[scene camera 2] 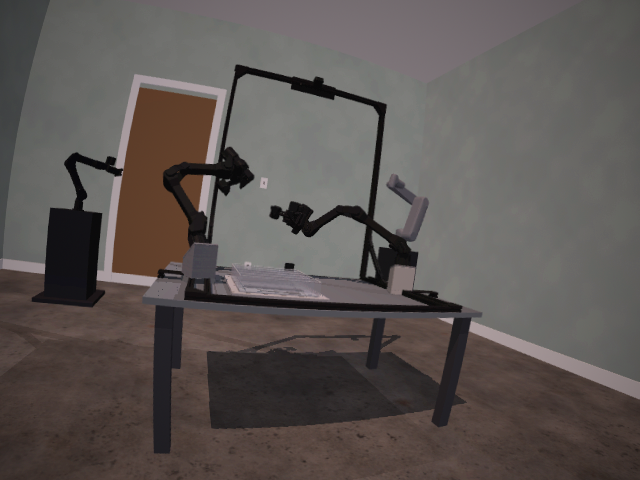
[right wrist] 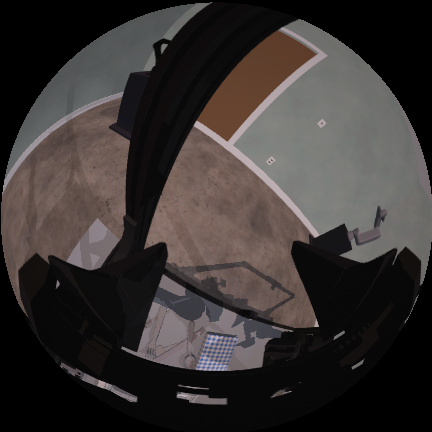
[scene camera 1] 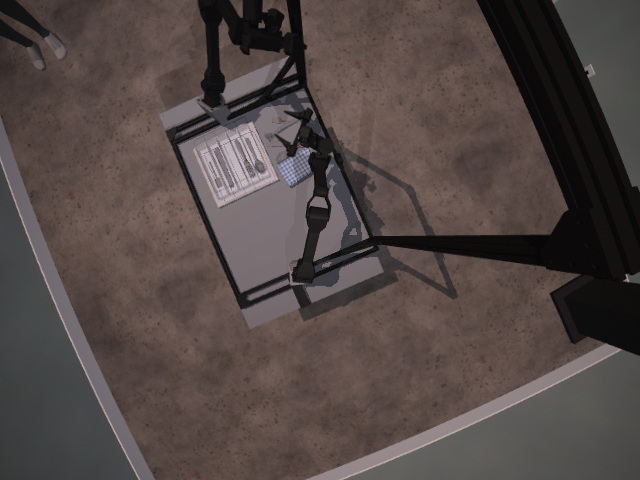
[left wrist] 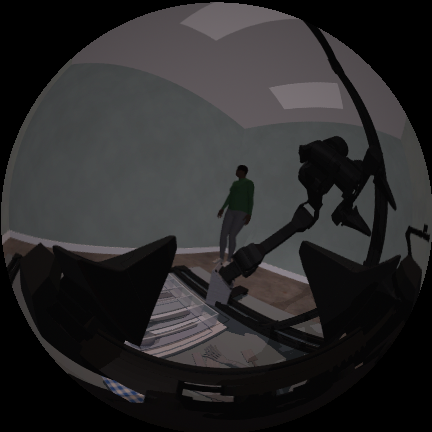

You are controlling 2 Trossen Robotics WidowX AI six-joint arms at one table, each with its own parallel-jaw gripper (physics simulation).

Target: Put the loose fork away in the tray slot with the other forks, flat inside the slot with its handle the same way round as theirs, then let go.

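Observation:
My left gripper is open and holds nothing; it is visible in the left wrist view and in the right wrist view. My right gripper is open and holds nothing; it is visible in the left wrist view and in the right wrist view as well. A white cutlery tray is also in the scene.

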